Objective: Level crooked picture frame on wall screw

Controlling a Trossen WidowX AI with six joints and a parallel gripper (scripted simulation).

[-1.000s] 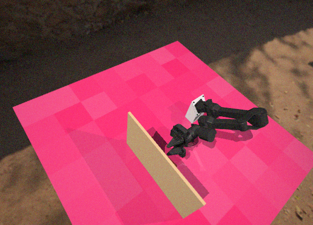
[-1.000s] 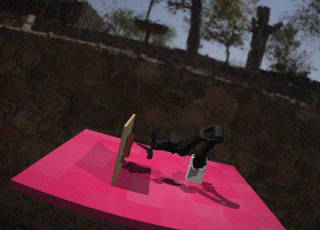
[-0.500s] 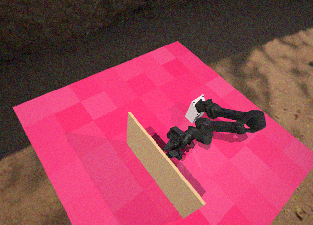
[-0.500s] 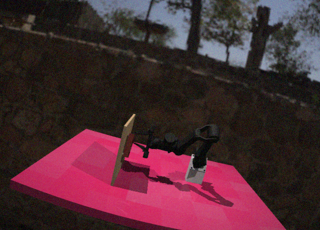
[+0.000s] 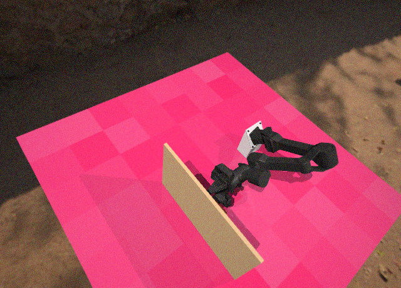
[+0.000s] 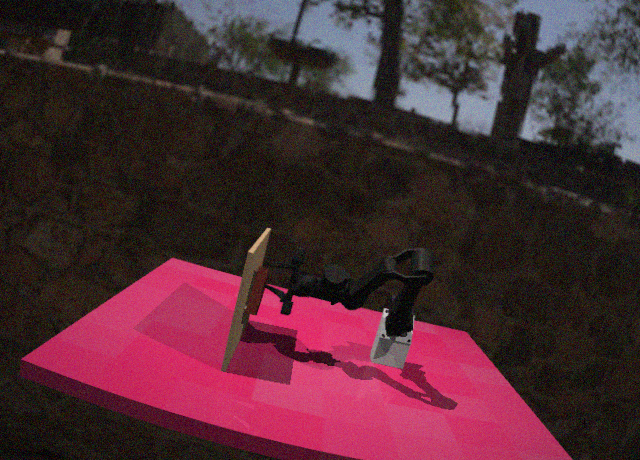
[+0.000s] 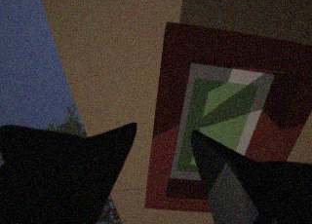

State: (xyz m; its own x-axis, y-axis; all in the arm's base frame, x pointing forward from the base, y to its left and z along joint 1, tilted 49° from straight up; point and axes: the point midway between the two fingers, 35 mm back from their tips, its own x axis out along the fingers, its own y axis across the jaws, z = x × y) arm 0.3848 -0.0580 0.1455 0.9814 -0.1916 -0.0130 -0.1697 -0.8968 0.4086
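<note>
My gripper tip is now 50 mm above the picture frame, 10 mm to the right of it and 10 mm short of it. Round my gripper tip: tan wall panel: 60 mm below, 20 mm ahead, 10 mm to the left.
</note>
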